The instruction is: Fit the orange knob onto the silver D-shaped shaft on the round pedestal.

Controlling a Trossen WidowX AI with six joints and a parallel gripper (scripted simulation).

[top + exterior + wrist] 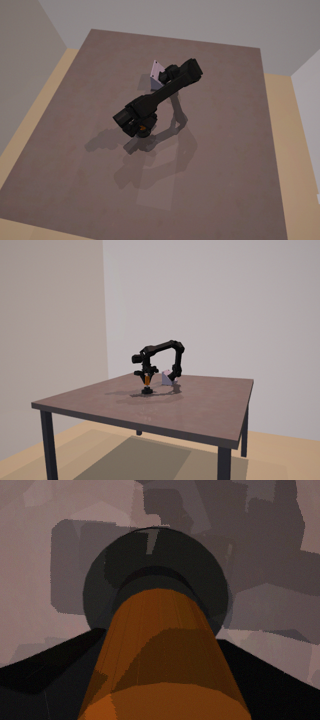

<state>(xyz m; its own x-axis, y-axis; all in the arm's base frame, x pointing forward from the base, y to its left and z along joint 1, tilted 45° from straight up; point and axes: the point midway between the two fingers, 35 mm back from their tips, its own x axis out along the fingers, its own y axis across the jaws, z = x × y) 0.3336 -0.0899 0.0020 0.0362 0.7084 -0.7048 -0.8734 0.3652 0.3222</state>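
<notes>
The orange knob lies 3 cm above my gripper tip. Round my gripper tip: black round pedestal 4 cm below.
</notes>
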